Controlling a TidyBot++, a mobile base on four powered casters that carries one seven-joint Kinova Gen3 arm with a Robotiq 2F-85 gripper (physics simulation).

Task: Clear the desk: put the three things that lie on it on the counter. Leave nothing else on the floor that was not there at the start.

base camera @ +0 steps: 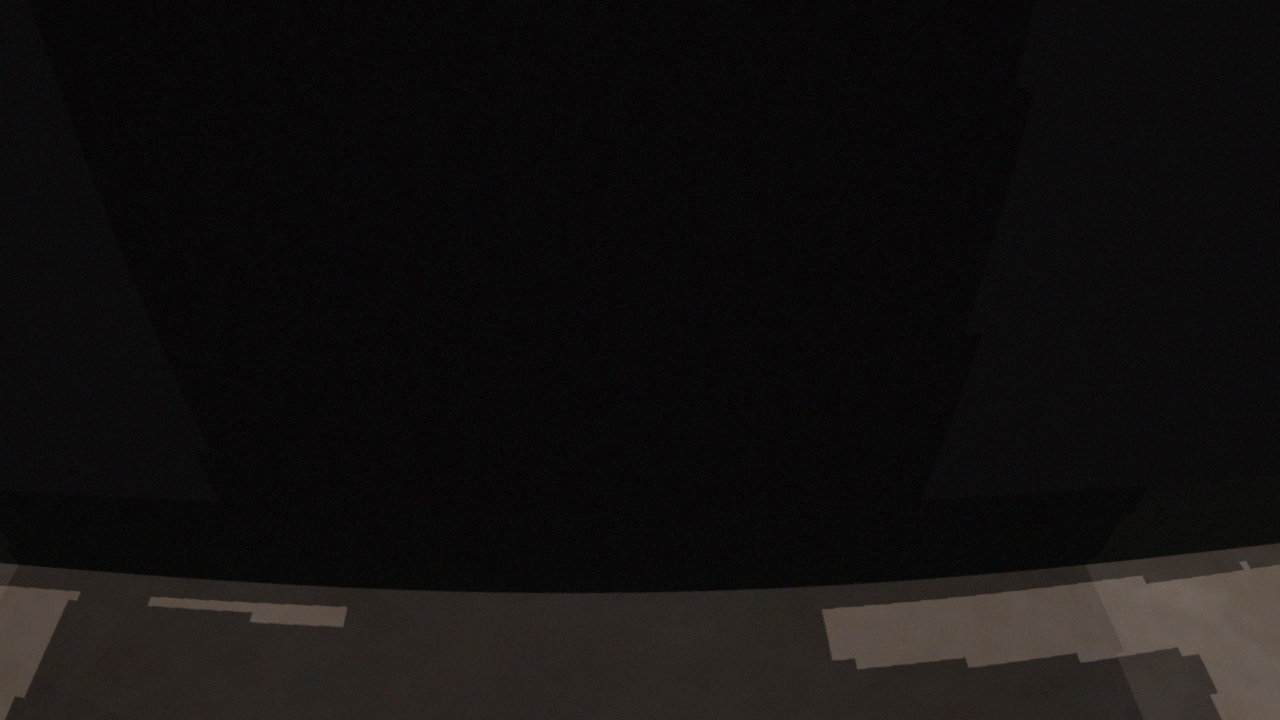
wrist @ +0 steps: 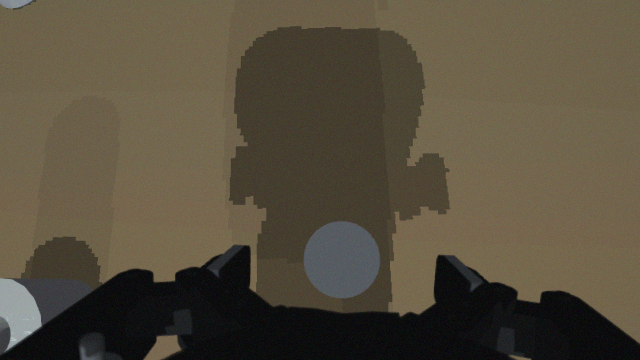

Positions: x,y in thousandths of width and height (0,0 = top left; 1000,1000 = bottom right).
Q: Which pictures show the white puck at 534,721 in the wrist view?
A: The wrist view only.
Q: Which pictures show my gripper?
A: The wrist view only.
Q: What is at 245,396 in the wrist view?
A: A dark cabinet.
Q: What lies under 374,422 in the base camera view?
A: A dark cabinet.
